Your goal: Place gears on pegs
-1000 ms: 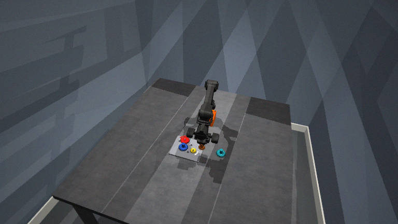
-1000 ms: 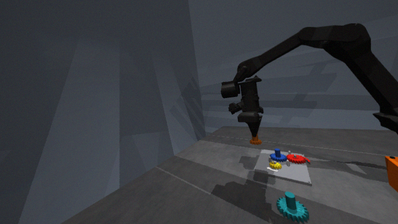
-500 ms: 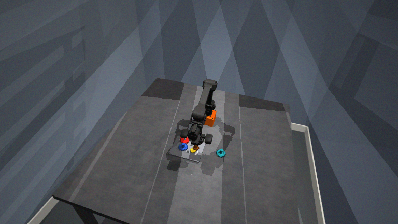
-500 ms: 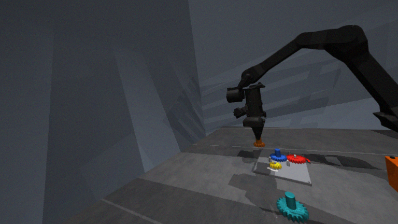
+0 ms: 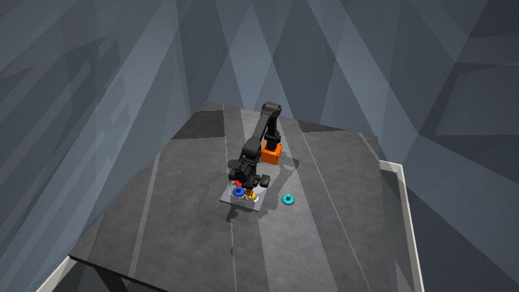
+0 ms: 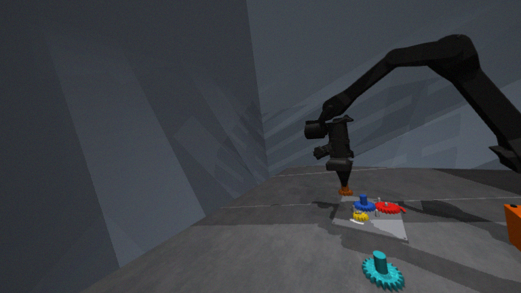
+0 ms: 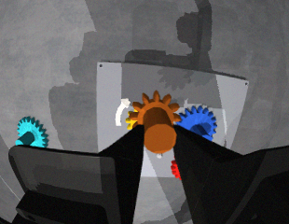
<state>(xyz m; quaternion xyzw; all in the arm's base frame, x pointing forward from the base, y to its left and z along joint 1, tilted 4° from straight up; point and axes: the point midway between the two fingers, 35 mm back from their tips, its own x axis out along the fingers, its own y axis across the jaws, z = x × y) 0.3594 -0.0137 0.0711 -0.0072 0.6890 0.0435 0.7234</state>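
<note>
Now: the yellow gear 30 mm behind my gripper tip, 10 mm to the left of it and 90 mm below it. Also, from my gripper tip: orange gear (10 mm below); then blue gear (40 mm behind, 70 mm to the right, 80 mm below); then white arrow (20 mm behind, 30 mm to the left, 90 mm below).
</note>
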